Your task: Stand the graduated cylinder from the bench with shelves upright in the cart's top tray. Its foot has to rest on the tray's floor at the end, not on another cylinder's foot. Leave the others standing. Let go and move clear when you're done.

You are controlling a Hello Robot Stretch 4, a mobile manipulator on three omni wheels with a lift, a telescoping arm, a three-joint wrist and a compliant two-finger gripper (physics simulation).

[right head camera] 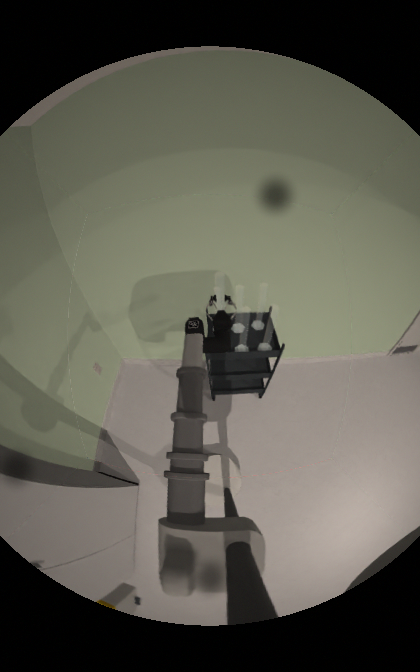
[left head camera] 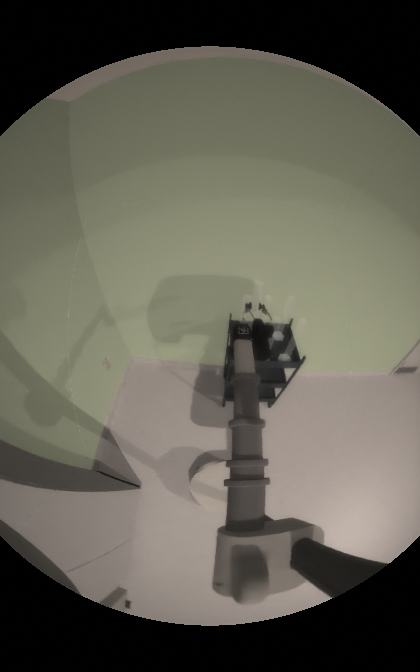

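Note:
My gripper (left head camera: 255,307) (right head camera: 221,299) is shut on a pale, see-through graduated cylinder (left head camera: 259,289) (right head camera: 220,282), which looks upright at the back left of the cart's top tray (left head camera: 272,365) (right head camera: 225,354). My wrist hides its foot, so I cannot tell whether it touches the tray floor. Other clear cylinders stand upright in the tray to the right, among them a back one (left head camera: 290,303) (right head camera: 263,295) and a front right one (left head camera: 301,325) (right head camera: 274,317). Several pale feet show in the right head view. The bench with shelves cannot be made out.
The dark cart (left head camera: 286,381) (right head camera: 272,370) stands close to the green wall (left head camera: 210,225) (right head camera: 210,215). My extended arm (left head camera: 247,445) (right head camera: 189,440) reaches toward it. A pale round object (left head camera: 207,487) (right head camera: 232,472) is on the floor beside the arm. A grey surface (left head camera: 50,475) (right head camera: 55,472) juts in at left.

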